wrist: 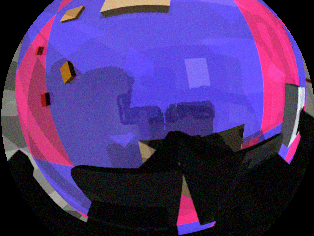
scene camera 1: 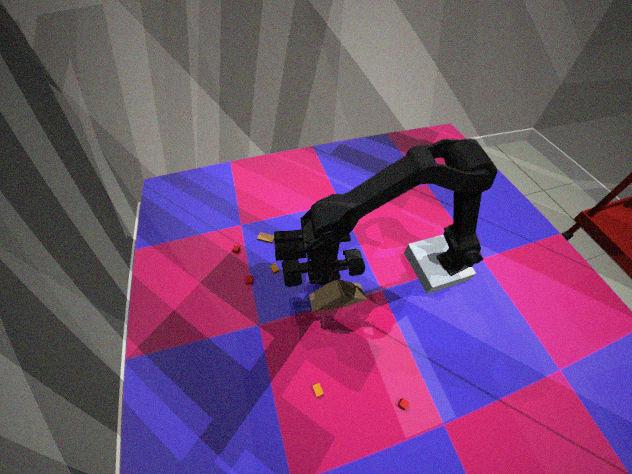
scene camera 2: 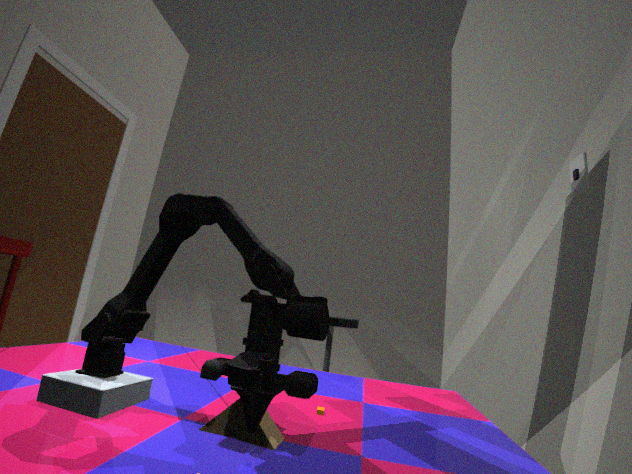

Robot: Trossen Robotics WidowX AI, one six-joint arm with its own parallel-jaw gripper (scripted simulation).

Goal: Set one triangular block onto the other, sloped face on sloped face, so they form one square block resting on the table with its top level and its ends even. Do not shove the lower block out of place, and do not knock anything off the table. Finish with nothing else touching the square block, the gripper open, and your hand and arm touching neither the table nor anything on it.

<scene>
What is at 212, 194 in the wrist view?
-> My gripper.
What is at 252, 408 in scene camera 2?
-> My gripper.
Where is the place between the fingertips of my gripper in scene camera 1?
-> At 321, 283
</scene>
